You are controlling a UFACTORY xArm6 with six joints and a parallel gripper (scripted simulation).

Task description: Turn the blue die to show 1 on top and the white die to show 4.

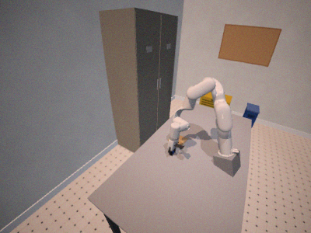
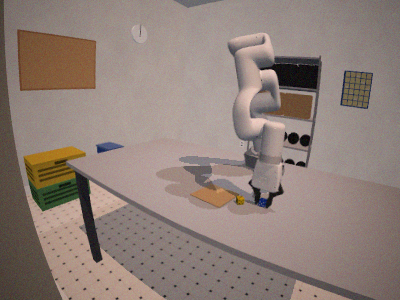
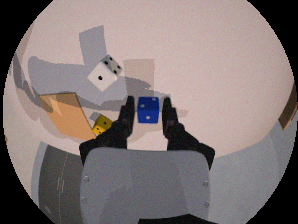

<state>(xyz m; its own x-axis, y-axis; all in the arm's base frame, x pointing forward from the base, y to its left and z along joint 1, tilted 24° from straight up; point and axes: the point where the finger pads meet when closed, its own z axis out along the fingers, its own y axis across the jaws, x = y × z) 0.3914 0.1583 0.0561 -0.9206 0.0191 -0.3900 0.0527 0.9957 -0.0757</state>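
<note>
The blue die is 1 cm below my hand. Round my hand: yellow die 4 cm ahead, 8 cm to the right, 1 cm below; then tan mat 4 cm ahead, 18 cm to the right, 2 cm below; then white die 5 cm behind, 4 cm to the right, 1 cm below.
</note>
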